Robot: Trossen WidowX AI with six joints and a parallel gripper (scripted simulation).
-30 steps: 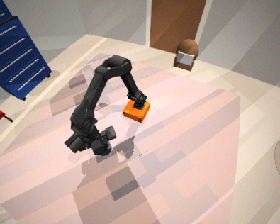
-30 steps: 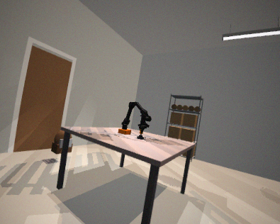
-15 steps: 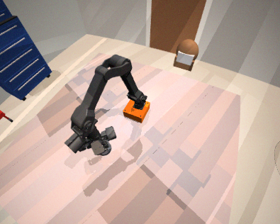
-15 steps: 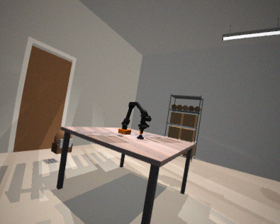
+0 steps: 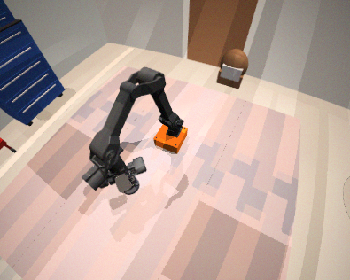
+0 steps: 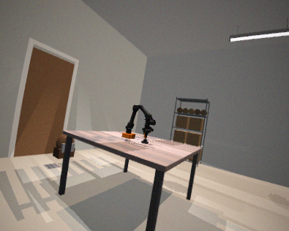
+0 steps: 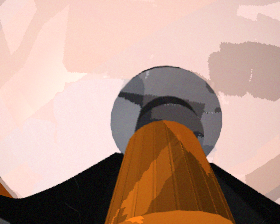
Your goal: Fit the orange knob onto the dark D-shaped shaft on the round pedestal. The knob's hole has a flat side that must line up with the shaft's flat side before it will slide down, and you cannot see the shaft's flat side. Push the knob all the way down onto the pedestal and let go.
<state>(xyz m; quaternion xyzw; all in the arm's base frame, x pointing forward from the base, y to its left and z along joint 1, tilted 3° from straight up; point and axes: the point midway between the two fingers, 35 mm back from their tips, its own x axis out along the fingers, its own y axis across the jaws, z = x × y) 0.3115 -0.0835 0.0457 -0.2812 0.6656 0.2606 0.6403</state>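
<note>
Now: the round pedestal 1 cm ahead of my gripper tip and 4 cm below it. From my gripper tip the other things lie so: orange knob: 2 cm above.
</note>
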